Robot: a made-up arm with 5 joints. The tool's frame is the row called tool.
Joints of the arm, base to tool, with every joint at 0 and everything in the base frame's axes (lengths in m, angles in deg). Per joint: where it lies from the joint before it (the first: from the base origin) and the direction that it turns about. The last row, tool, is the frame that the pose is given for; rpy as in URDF.
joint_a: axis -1 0 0 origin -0.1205 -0.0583 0.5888
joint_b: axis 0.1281 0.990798 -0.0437 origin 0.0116 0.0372 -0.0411
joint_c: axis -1 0 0 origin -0.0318 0.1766 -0.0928
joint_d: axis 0 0 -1 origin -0.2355 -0.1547 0.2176
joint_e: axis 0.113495 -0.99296 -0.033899 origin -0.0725 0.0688 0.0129
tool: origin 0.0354 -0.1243 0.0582 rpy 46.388 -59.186 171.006
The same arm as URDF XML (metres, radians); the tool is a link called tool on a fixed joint. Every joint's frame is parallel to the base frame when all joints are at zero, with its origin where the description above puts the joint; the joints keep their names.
<robot name="arm">
<link name="base"/>
<link name="link1"/>
<link name="link2"/>
<link name="link3"/>
<link name="link4"/>
<link name="link5"/>
<link name="tool"/>
<joint name="joint_a" type="continuous"><parent link="base"/><child link="link1"/><origin xyz="-0.1205 -0.0583 0.5888" rpy="0.0000 0.0000 0.0000"/><axis xyz="-1 0 0"/></joint>
<joint name="joint_b" type="continuous"><parent link="link1"/><child link="link2"/><origin xyz="0.0116 0.0372 -0.0411" rpy="0.0000 0.0000 0.0000"/><axis xyz="0.1281 0.990798 -0.0437"/></joint>
<joint name="joint_c" type="continuous"><parent link="link2"/><child link="link3"/><origin xyz="-0.0318 0.1766 -0.0928" rpy="0.0000 0.0000 0.0000"/><axis xyz="-1 0 0"/></joint>
<joint name="joint_d" type="continuous"><parent link="link3"/><child link="link4"/><origin xyz="-0.2355 -0.1547 0.2176" rpy="0.0000 0.0000 0.0000"/><axis xyz="0 0 -1"/></joint>
<joint name="joint_e" type="continuous"><parent link="link4"/><child link="link5"/><origin xyz="-0.0725 0.0688 0.0129" rpy="0.0000 0.0000 0.0000"/><axis xyz="0.113495 -0.99296 -0.033899"/></joint>
<joint name="tool_fixed" type="fixed"><parent link="link5"/><child link="tool"/><origin xyz="0.0354 -0.1243 0.0582" rpy="0.8096 -1.0330 2.9846"/></joint>
</robot>

